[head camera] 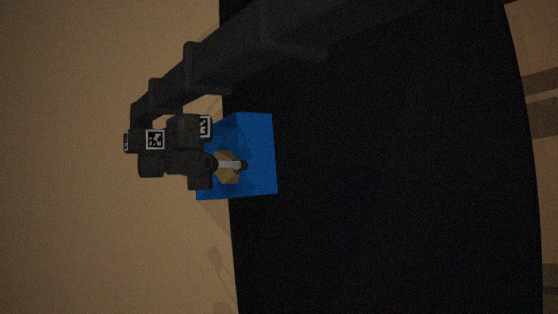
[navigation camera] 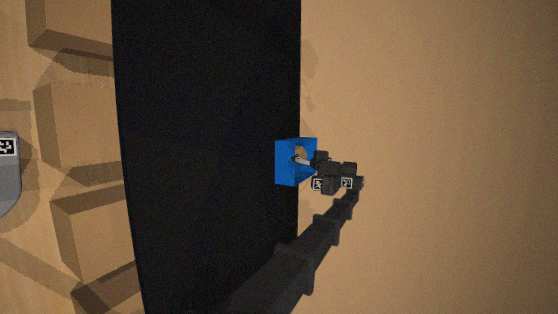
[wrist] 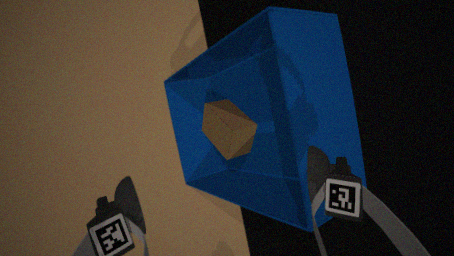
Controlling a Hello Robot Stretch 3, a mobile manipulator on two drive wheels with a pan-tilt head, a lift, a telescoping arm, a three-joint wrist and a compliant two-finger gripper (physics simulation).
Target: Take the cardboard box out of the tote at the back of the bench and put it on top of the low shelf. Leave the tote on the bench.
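Frame: origin at the robot's base, x down, y ahead, z right, level; centimetres.
Seen in the pictures: gripper, fingertip midpoint: (navigation camera: 310,158).
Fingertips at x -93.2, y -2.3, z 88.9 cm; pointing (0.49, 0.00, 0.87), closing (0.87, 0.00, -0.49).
A point is followed by its place in that frame.
The blue tote (head camera: 260,150) @(x -80.3, y -6.0, z 88.2 cm) (navigation camera: 285,162) @(x -81.8, y -4.9, z 88.1 cm) (wrist: 320,75) stands at the back edge of the black bench (head camera: 400,175) @(x -76.2, y 0.9, z 48.6 cm) (navigation camera: 210,100) @(x -76.2, y 16.0, z 48.2 cm) (wrist: 410,100), by the wall. The small brown cardboard box (head camera: 229,176) @(x -79.7, y 0.1, z 107.0 cm) (navigation camera: 300,151) @(x -81.0, y -0.6, z 106.5 cm) (wrist: 230,129) lies inside the tote, tilted. My gripper (head camera: 226,164) (navigation camera: 306,160) @(x -93.2, y -2.3, z 88.9 cm) (wrist: 223,181) @(x -93.2, y -2.3, z 88.9 cm) is open and empty, its fingers wide apart above the tote. In the wrist view the box shows beyond the fingertips, between the two fingers' lines; the right finger overlaps the tote's front side and the left finger shows against the wall. The low shelf does not show.
The tan wall (head camera: 100,240) @(x -116.5, y 17.0, z 116.3 cm) (navigation camera: 450,125) @(x -147.3, y 15.1, z 116.5 cm) (wrist: 75,75) rises behind the bench. My arm (head camera: 225,60) @(x -116.6, y -9.0, z 31.8 cm) (navigation camera: 285,260) @(x -114.5, y -8.5, z 23.5 cm) reaches over the bench. Several brown blocks (navigation camera: 82,125) @(x -27.0, y 7.8, z 32.4 cm) stand along the bench's front side, near my grey base (navigation camera: 7,175) @(x -16.0, y -9.7, z 13.5 cm).
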